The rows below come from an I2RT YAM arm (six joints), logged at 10 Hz.
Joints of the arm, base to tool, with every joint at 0 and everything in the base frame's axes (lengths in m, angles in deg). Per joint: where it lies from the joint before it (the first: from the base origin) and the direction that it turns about. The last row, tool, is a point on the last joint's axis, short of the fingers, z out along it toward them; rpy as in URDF.
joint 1: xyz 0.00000 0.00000 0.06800 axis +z
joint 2: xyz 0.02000 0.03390 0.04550 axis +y
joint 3: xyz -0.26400 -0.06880 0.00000 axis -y
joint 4: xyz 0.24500 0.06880 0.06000 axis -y
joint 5: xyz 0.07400 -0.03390 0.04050 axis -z
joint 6: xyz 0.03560 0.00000 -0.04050 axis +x
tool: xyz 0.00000 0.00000 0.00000 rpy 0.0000 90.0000 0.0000
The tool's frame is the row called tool.
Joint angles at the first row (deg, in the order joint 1, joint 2, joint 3, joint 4, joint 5, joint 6):
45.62, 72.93, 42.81, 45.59, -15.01, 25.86
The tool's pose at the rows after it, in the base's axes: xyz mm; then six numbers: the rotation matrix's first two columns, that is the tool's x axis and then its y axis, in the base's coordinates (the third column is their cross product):
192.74 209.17 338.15 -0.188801 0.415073 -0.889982 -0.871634 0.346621 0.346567
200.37 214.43 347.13 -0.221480 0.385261 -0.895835 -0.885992 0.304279 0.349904
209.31 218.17 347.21 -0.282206 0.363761 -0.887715 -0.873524 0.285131 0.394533
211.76 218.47 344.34 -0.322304 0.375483 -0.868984 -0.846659 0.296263 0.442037
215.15 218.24 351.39 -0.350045 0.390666 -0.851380 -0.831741 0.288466 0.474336
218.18 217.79 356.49 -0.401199 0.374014 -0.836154 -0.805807 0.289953 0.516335
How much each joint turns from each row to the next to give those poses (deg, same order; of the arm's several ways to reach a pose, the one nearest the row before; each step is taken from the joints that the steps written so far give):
-0.20, -1.49, 1.36, -0.40, -0.55, 0.37
-0.80, 1.63, 3.66, -3.06, -3.95, 0.90
-0.91, 1.76, 2.18, -2.52, -2.02, 2.36
-0.12, 0.33, 0.00, -0.76, 1.40, 2.27
-0.47, 0.22, 1.75, -1.44, 0.04, 2.19
-0.51, -0.12, 2.10, -4.60, -0.61, 1.83

